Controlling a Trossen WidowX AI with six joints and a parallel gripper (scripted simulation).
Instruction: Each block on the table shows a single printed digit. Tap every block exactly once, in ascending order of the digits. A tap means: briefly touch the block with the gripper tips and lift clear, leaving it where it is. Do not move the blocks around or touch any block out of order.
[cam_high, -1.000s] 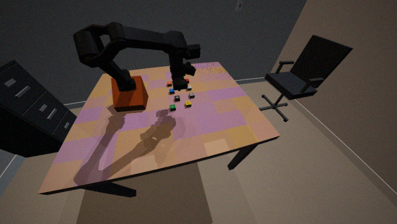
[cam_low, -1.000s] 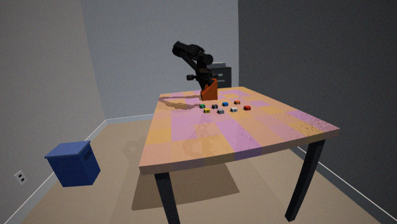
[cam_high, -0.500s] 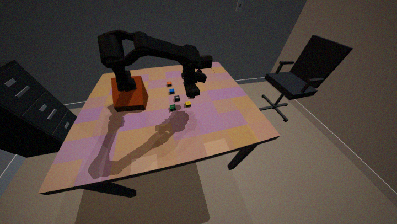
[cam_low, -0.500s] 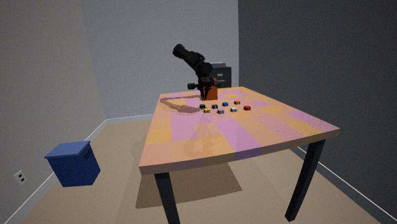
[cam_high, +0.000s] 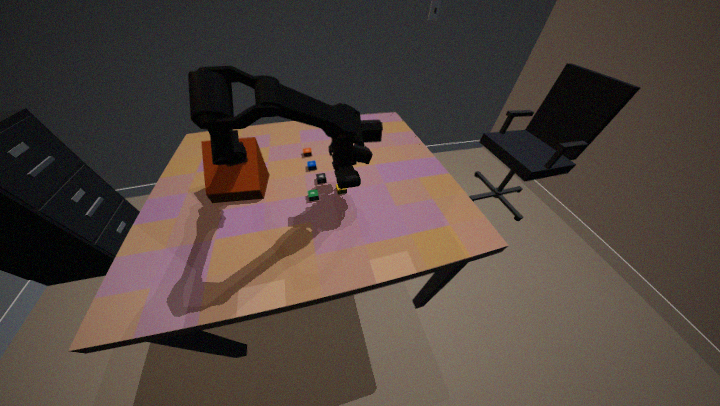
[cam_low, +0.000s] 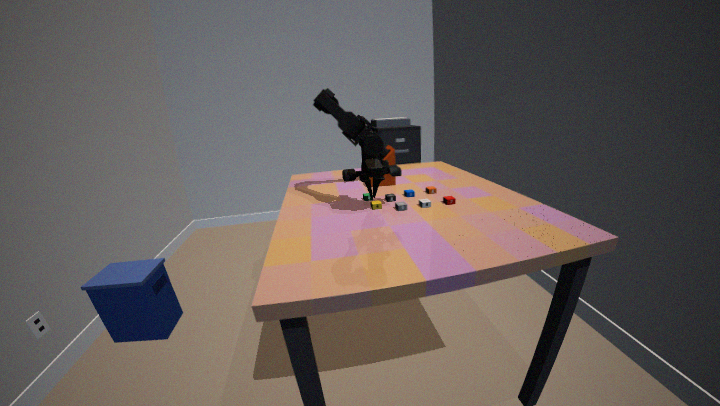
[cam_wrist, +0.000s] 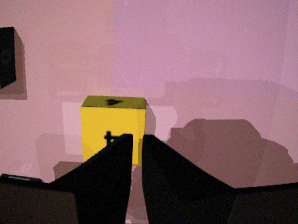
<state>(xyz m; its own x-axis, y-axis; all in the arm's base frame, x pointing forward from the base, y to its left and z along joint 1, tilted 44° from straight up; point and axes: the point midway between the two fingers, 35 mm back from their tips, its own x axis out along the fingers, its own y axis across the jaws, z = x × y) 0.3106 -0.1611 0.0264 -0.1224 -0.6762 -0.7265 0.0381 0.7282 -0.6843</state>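
Now: gripper tip 10 mm past the yellow block, 10 mm to the right of it and 30 mm above it. Round my gripper tip: grey block (30 mm ahead, 90 mm to the left, 30 mm below); green block (100 mm behind, 10 mm to the left, 30 mm below); dark block (60 mm behind, 80 mm to the left, 30 mm below).
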